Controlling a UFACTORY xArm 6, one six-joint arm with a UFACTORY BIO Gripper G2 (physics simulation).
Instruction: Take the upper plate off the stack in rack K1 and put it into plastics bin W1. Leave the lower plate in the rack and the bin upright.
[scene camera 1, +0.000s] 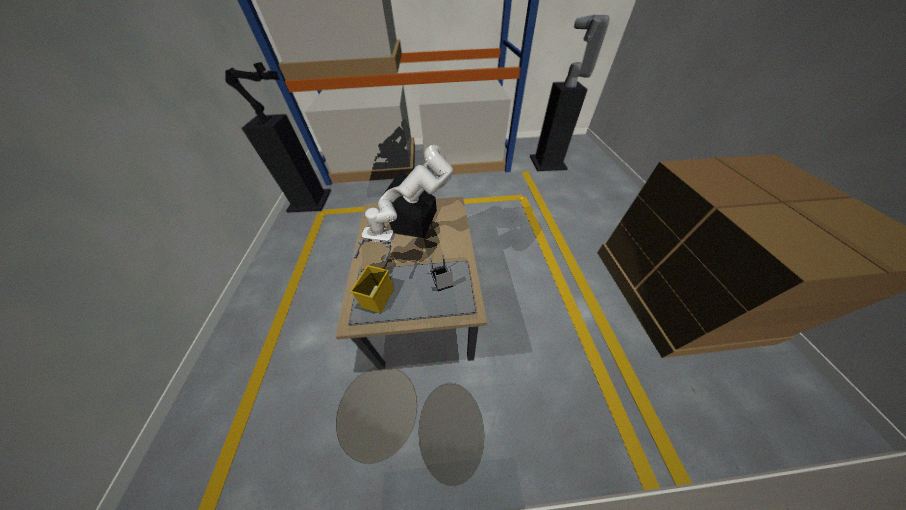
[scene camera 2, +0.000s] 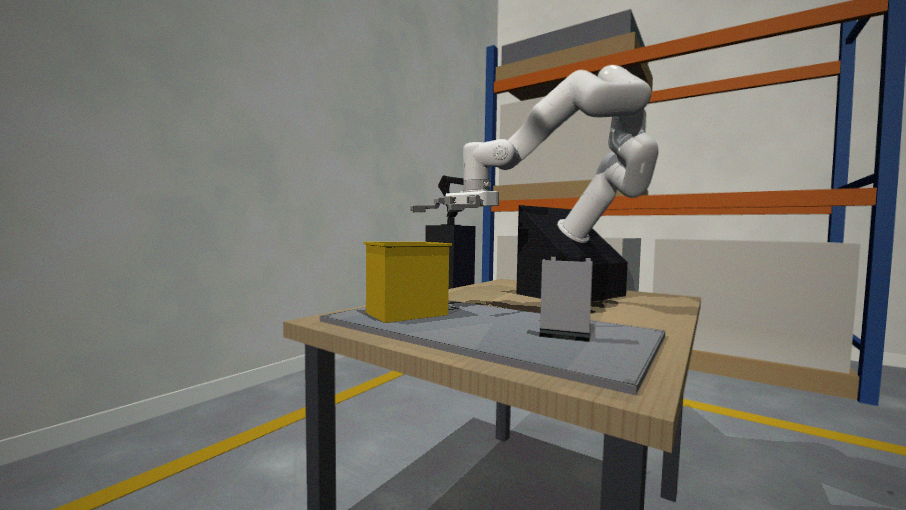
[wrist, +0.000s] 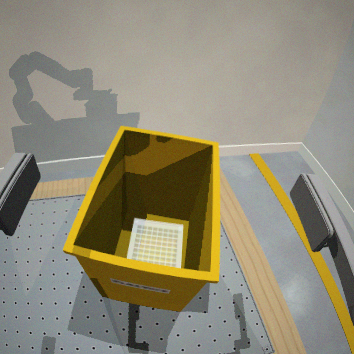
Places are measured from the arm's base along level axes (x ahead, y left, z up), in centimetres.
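Where they show: hand, its tool point: (scene camera 1: 371, 256) (scene camera 2: 436, 208) (wrist: 168, 206); arm's base, origin of its link: (scene camera 2: 572, 231).
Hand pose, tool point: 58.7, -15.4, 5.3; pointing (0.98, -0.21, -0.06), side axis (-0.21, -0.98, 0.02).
Note:
Things, the pixels of their top centre, and the offset from my tool point, as dx, dy, dz. Level surfaces: height alone.
- yellow plastics bin W1, centre of its top: (wrist: 156, 184) (scene camera 2: 407, 242) (scene camera 1: 369, 280) +9.0, -1.6, -8.9
- clear gridded plate, centre of its top: (wrist: 154, 254) +8.6, -2.2, -25.3
- Rack K1, centre of its top: (scene camera 2: 569, 258) (scene camera 1: 439, 263) -2.6, +35.3, -11.5
- perforated board, height of its surface: dz -27.0
- wooden table, height of its surface: dz -28.2
The yellow plastics bin W1 (scene camera 1: 382, 299) (scene camera 2: 415, 285) (wrist: 150, 300) stands upright on the left of the grey perforated board. A clear gridded plate (wrist: 156, 242) lies low inside the bin, near its floor; whether it lies quite flat I cannot tell. My gripper (scene camera 1: 371, 259) (scene camera 2: 434, 210) (wrist: 166, 204) is open and empty, with wide-spread fingers, above and behind the bin's rim and apart from it. Rack K1 (scene camera 1: 443, 280) (scene camera 2: 566, 294), with a grey panel, stands upright on the right of the board. Its inside is too dark and hidden to make out the lower plate.
The perforated board (scene camera 1: 412, 304) (scene camera 2: 481, 335) lies on the wooden table (scene camera 1: 453, 237) (scene camera 2: 659, 411). The arm's black base (scene camera 1: 415, 215) (scene camera 2: 538, 253) stands at the back of the table. Large stacked boxes (scene camera 1: 760, 234), a pallet rack (scene camera 1: 405, 79) and two pedestals with other arms stand away from the table.

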